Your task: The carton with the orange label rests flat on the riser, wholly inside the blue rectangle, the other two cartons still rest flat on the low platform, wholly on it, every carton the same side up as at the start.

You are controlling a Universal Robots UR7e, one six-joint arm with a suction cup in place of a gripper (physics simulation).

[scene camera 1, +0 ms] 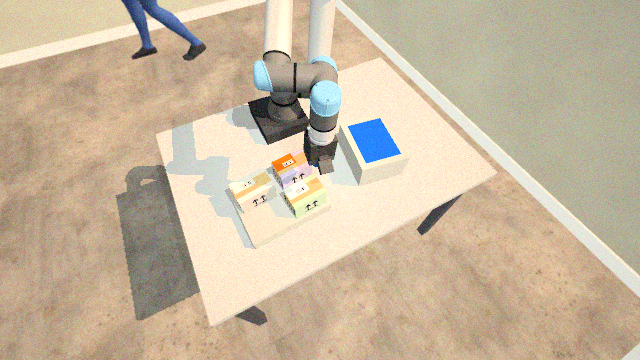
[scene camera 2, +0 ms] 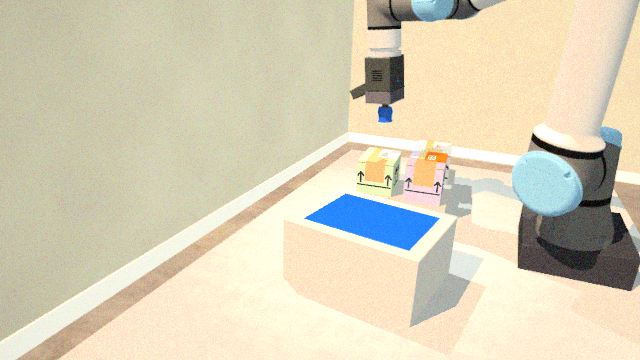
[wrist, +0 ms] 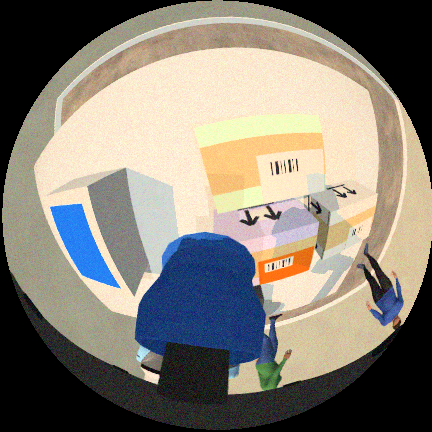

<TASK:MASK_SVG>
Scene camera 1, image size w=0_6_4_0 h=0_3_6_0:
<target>cream carton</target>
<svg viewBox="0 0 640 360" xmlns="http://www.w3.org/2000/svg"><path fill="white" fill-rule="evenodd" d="M262 167L228 185L244 214L277 196L274 183Z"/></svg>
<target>tall riser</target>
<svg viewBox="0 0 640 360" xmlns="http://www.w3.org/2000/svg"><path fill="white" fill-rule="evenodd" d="M383 113L343 122L339 125L338 143L358 186L402 174L410 159L409 154Z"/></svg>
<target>low platform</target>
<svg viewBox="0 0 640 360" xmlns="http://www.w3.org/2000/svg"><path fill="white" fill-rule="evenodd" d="M327 197L326 202L296 219L285 201L283 189L274 177L274 173L268 176L275 185L277 196L246 214L242 211L233 193L230 192L231 198L256 249L331 210L332 203Z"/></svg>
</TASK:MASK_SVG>
